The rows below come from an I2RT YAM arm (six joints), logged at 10 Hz.
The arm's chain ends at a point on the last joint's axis. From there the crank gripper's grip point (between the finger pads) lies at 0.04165 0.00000 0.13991 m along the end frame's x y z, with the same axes.
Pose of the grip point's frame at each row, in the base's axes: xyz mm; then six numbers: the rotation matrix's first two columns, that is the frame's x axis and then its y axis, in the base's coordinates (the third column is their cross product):
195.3, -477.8, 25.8, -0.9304, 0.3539, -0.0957, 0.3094, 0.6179, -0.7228
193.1, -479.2, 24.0, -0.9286, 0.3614, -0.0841, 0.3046, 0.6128, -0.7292
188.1, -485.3, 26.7, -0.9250, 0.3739, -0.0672, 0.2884, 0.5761, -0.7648
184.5, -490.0, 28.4, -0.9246, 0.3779, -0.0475, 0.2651, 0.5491, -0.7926
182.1, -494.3, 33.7, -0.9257, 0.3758, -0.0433, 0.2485, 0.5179, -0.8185
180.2, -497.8, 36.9, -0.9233, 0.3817, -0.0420, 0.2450, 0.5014, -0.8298
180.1, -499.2, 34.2, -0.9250, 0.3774, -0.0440, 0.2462, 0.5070, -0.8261
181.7, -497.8, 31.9, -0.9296, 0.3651, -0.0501, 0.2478, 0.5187, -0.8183
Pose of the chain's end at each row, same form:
261.6, -394.3, 125.5, -0.9304, 0.3539, -0.0957, 0.3094, 0.6179, -0.7228
261.4, -395.9, 122.5, -0.9286, 0.3614, -0.0841, 0.3046, 0.6128, -0.7292
261.2, -399.2, 119.1, -0.9250, 0.3739, -0.0672, 0.2884, 0.5761, -0.7648
261.3, -401.4, 115.4, -0.9246, 0.3779, -0.0475, 0.2651, 0.5491, -0.7926
260.6, -402.4, 115.6, -0.9257, 0.3758, -0.0433, 0.2485, 0.5179, -0.8185
260.0, -405.1, 116.5, -0.9233, 0.3817, -0.0420, 0.2450, 0.5014, -0.8298
259.1, -406.5, 114.6, -0.9250, 0.3774, -0.0440, 0.2462, 0.5070, -0.8261
258.6, -404.8, 114.1, -0.9296, 0.3651, -0.0501, 0.2478, 0.5187, -0.8183

